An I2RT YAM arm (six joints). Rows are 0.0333 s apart.
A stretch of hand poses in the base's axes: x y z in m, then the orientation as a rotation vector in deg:
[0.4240 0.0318 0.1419 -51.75 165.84 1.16]
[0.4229 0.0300 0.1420 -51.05 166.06 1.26]
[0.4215 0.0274 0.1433 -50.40 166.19 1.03]
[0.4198 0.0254 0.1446 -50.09 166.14 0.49]
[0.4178 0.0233 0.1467 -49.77 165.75 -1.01]
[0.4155 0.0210 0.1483 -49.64 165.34 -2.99]
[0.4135 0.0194 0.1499 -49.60 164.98 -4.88]
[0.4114 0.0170 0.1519 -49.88 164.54 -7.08]
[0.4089 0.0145 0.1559 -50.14 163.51 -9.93]
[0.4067 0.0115 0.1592 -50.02 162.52 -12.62]
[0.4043 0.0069 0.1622 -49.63 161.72 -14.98]
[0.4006 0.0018 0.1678 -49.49 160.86 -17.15]
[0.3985 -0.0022 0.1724 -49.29 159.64 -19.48]
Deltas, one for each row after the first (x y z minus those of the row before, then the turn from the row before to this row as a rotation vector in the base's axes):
[-0.0011 -0.0018 0.0001 0.09 0.03 -0.48]
[-0.0014 -0.0026 0.0013 -0.10 -0.10 -0.44]
[-0.0017 -0.0020 0.0013 -0.29 -0.23 -0.21]
[-0.0020 -0.0021 0.0021 -0.81 -0.73 -0.19]
[-0.0023 -0.0023 0.0016 -1.14 -0.77 -0.08]
[-0.0020 -0.0016 0.0016 -1.11 -0.66 -0.03]
[-0.0021 -0.0024 0.0020 -1.34 -0.68 0.17]
[-0.0025 -0.0025 0.0040 -1.64 -1.29 0.26]
[-0.0022 -0.0030 0.0033 -1.52 -1.31 0.02]
[-0.0024 -0.0046 0.0030 -1.33 -1.14 -0.18]
[-0.0037 -0.0051 0.0056 -1.25 -1.07 0.00]
[-0.0021 -0.0040 0.0046 -1.30 -1.41 0.06]

